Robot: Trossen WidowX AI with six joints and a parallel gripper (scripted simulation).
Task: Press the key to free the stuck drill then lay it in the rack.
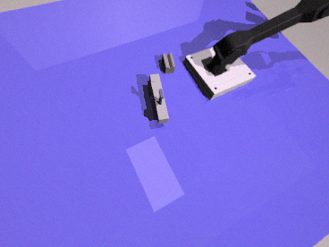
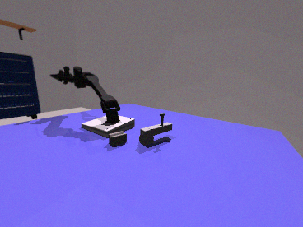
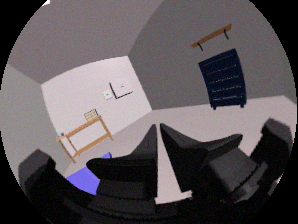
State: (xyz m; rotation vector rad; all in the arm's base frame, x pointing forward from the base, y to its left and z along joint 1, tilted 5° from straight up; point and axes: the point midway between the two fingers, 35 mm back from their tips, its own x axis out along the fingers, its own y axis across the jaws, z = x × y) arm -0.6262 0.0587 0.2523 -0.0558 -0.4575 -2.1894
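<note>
The small dark key lies 950 mm ahead of my gripper tip, 30 mm to the left of it and 170 mm below it. From my gripper tip the other things lie so: grey rack: 820 mm ahead, 140 mm to the right, 250 mm below; grey holder block: 940 mm ahead, 220 mm below; tan drill: 930 mm ahead, 20 mm to the right, 220 mm below.
</note>
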